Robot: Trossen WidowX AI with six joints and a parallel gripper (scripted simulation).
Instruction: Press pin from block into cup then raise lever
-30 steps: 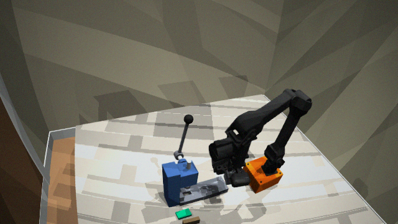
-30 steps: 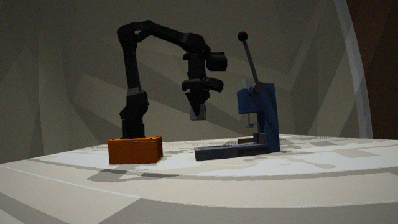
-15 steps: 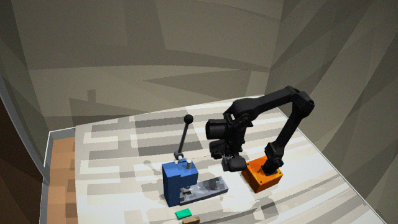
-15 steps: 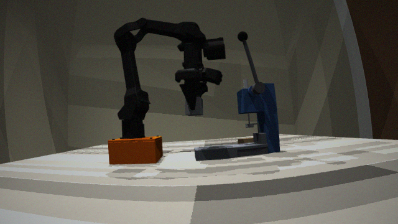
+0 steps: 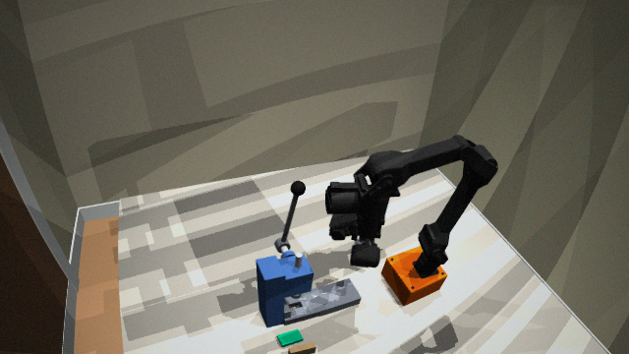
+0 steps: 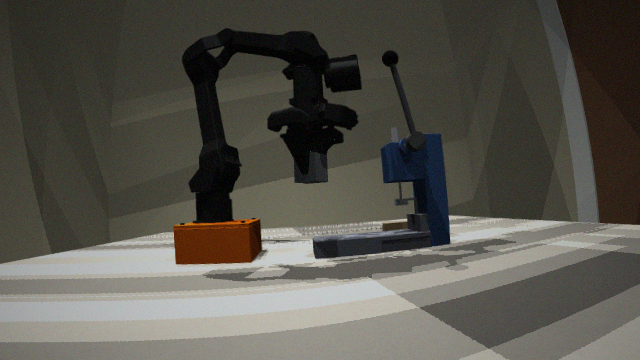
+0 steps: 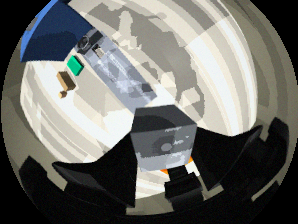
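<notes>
Right now the punch is 17 cm ahead of my gripper tip and 4 cm to the left of it. Also, from my gripper tip: round pin 1 cm ahead, 3 cm above; then dark lever 17 cm ahead, 3 cm to the right, 12 cm above; then green tile 20 cm ahead, 12 cm to the left, 14 cm below.
</notes>
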